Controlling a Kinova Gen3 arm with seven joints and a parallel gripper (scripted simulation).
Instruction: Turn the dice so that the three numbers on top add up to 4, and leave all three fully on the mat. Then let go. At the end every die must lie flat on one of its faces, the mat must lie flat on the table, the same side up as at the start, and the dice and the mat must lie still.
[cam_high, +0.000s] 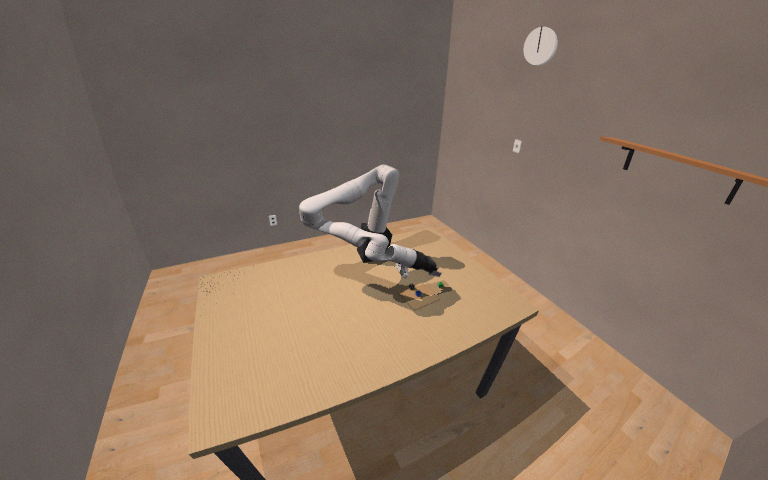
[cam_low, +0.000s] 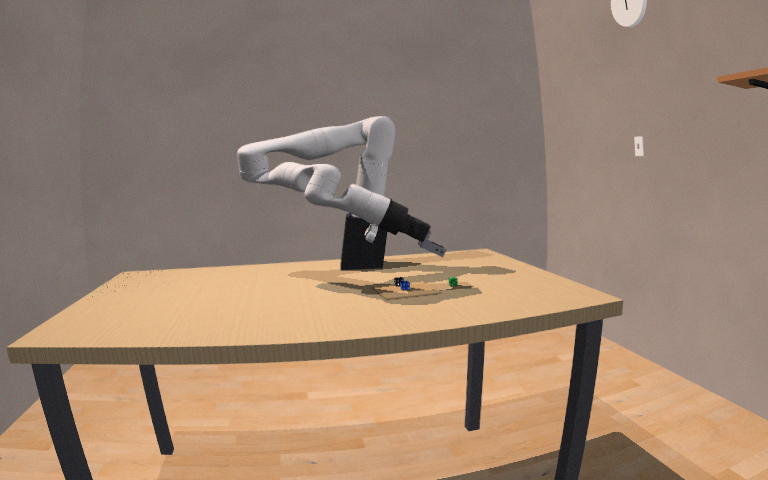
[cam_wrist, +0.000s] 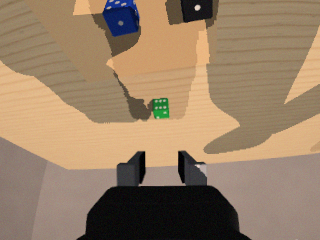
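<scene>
My hand is 90 mm above the green die, 40 mm to the right of it and 10 mm short of it. The rest, counted from my hand: black die 90 mm to the right, 80 mm below, 50 mm behind; then tan mat 100 mm below, 90 mm to the right, 10 mm ahead; then blue die 90 mm to the right, 80 mm below, 10 mm ahead.
</scene>
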